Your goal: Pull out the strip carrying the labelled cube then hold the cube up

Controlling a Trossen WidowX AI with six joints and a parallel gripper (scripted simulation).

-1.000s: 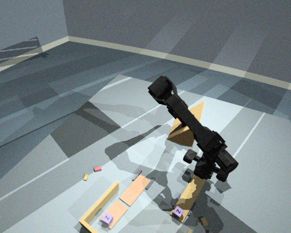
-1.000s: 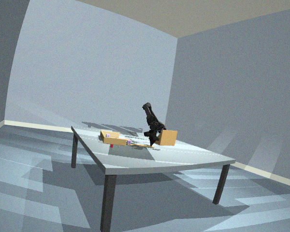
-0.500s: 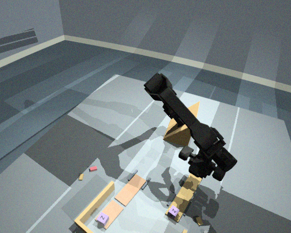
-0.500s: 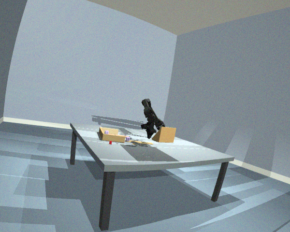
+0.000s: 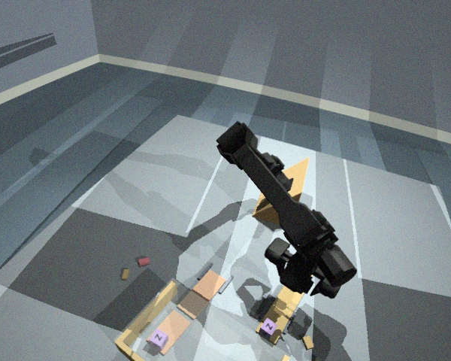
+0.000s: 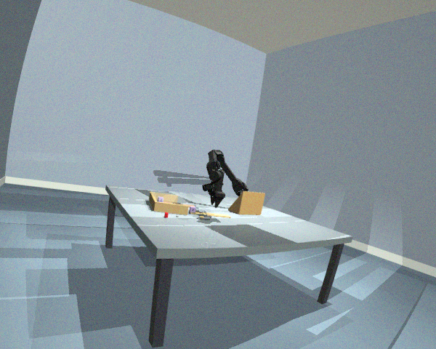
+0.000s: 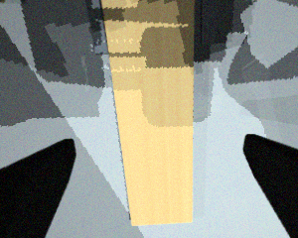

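Now: gripper tip 50 mm above the strip and 10 mm short of it. Also, from my gripper tip: small tan block (110 mm ahead, 70 mm to the left, 50 mm below).
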